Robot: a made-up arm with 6 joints.
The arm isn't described. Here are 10 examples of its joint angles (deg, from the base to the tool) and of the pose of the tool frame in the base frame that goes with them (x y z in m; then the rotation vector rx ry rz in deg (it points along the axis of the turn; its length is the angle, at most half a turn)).
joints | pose
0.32 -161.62 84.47 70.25 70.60 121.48 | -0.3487 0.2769 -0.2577 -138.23 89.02 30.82
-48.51 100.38 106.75 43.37 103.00 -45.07 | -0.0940 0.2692 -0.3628 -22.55 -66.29 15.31
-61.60 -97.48 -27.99 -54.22 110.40 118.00 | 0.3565 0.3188 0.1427 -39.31 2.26 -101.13
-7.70 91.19 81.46 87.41 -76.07 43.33 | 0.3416 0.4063 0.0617 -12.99 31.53 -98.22
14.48 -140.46 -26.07 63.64 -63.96 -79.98 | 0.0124 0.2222 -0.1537 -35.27 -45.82 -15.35
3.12 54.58 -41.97 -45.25 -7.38 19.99 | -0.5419 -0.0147 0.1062 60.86 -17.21 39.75
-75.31 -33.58 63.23 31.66 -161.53 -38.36 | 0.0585 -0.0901 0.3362 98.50 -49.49 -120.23
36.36 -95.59 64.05 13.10 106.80 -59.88 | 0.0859 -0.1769 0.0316 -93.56 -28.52 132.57
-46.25 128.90 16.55 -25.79 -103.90 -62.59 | 0.0430 -0.2319 -0.1602 -63.22 -8.56 -156.51
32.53 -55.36 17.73 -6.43 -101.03 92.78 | 0.2708 0.2347 0.4734 15.17 86.52 70.23
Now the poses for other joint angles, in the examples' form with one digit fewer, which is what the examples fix.
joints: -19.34 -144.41 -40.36 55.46 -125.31 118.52
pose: 0.350 0.077 0.182 -0.3 76.4 -58.9
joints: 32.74 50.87 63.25 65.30 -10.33 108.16
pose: 0.089 0.555 0.280 -31.5 97.0 35.9
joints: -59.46 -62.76 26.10 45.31 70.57 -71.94
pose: 0.150 0.278 0.027 6.0 -62.0 -45.3
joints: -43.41 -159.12 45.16 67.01 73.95 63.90
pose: -0.088 -0.382 -0.304 79.0 -54.8 105.5
